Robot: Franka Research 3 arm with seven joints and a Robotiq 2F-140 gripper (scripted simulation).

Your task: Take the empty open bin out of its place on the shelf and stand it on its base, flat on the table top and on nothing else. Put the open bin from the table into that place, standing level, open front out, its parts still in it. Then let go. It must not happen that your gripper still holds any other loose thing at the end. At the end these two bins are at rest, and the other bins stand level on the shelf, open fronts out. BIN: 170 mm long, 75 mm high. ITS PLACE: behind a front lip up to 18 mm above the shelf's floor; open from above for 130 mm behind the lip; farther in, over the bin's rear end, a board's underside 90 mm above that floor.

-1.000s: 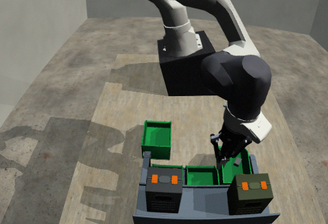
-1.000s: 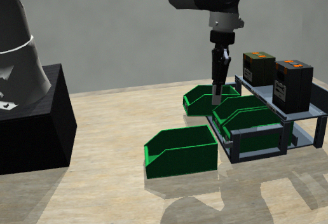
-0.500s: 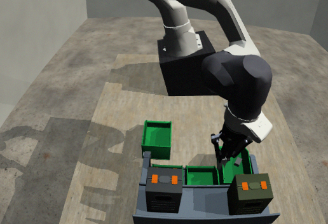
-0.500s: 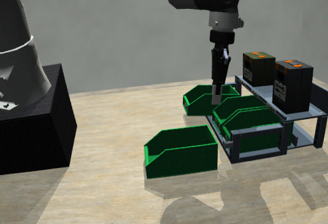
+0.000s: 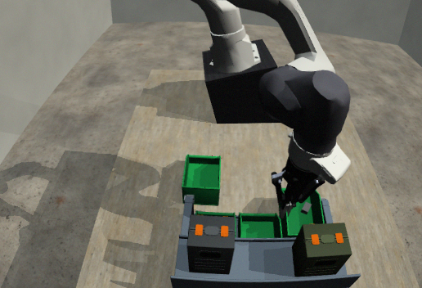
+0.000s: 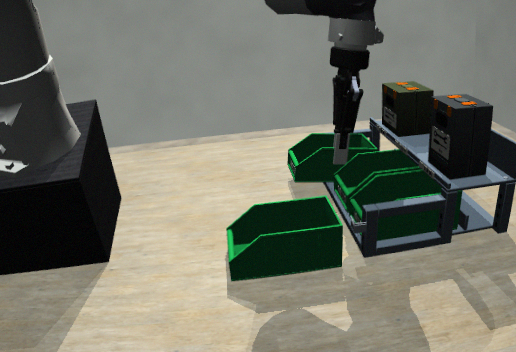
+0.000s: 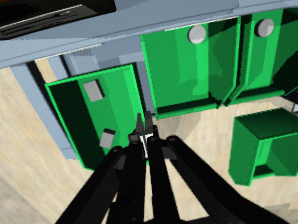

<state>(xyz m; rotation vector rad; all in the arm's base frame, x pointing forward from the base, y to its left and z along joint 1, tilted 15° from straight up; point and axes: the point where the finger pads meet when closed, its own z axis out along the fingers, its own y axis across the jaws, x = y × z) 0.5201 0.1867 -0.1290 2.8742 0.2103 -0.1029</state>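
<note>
Right now my hand is 160 mm short of the olive case, 70 mm to the right of it and 60 mm below it. Round my hand: dark grey case (190 mm ahead, 160 mm to the right, 70 mm above).
</note>
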